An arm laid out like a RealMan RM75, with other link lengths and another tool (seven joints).
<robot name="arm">
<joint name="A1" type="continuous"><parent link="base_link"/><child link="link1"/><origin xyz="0 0 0.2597"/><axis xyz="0 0 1"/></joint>
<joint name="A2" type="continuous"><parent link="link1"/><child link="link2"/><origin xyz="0 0 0"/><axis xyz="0 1 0"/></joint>
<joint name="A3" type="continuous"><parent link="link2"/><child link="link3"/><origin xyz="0 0 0.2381"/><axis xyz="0 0 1"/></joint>
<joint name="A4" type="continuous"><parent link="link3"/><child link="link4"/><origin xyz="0 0 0"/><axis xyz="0 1 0"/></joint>
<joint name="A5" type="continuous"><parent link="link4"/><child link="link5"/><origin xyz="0 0 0.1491"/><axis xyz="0 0 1"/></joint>
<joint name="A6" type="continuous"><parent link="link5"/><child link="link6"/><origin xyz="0 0 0"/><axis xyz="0 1 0"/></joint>
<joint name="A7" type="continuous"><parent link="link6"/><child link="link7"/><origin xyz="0 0 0.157"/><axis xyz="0 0 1"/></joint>
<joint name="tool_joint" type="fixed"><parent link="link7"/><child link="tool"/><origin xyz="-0.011 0.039 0.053" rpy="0 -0.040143 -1.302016"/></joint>
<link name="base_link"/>
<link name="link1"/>
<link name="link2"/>
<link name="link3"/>
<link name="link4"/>
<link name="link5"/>
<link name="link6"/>
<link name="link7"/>
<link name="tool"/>
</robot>
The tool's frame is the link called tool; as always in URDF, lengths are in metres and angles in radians. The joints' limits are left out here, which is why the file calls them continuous.
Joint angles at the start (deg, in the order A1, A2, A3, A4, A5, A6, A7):
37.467 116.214 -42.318 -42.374 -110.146 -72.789 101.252
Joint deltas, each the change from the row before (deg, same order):
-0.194 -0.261 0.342 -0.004 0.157 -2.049 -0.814
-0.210 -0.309 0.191 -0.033 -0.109 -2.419 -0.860
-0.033 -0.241 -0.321 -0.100 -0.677 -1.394 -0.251
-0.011 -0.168 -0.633 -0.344 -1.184 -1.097 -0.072
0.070 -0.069 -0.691 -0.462 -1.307 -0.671 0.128
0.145 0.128 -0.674 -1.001 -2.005 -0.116 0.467
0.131 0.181 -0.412 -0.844 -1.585 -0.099 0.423
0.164 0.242 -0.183 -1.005 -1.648 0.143 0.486
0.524 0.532 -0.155 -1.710 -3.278 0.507 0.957
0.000 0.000 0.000 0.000 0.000 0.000 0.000
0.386 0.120 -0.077 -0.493 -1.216 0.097 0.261
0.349 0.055 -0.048 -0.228 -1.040 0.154 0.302
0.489 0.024 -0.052 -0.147 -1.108 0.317 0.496
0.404 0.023 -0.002 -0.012 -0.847 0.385 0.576
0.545 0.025 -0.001 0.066 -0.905 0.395 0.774
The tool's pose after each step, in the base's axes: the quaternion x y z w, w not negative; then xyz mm. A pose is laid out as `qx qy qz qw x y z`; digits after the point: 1 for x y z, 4 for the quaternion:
-0.8935 -0.2984 0.0847 0.3247 135.5 356.2 9.4
-0.8927 -0.3104 0.0930 0.3131 134.3 348.7 9.5
-0.8941 -0.3191 0.0938 0.2999 134.9 343.4 7.6
-0.8964 -0.3286 0.0895 0.2836 136.7 338.0 4.2
-0.8987 -0.3366 0.0829 0.2686 138.8 333.9 0.6
-0.9010 -0.3444 0.0691 0.2544 142.1 331.7 -3.5
-0.9025 -0.3498 0.0587 0.2443 144.4 330.2 -6.6
-0.9032 -0.3543 0.0468 0.2376 146.6 330.2 -8.8
-0.9042 -0.3613 0.0233 0.2268 150.6 331.7 -12.8
-0.9042 -0.3613 0.0233 0.2268 150.6 331.7 -12.8
-0.9038 -0.3656 0.0150 0.2219 151.4 332.5 -14.1
-0.9042 -0.3675 0.0080 0.2177 152.5 333.3 -15.2
-0.9047 -0.3683 0.0003 0.2141 153.3 335.1 -16.2
-0.9058 -0.3667 -0.0055 0.2122 153.9 337.0 -16.9
-0.9073 -0.3642 -0.0108 0.2100 153.8 339.2 -17.8

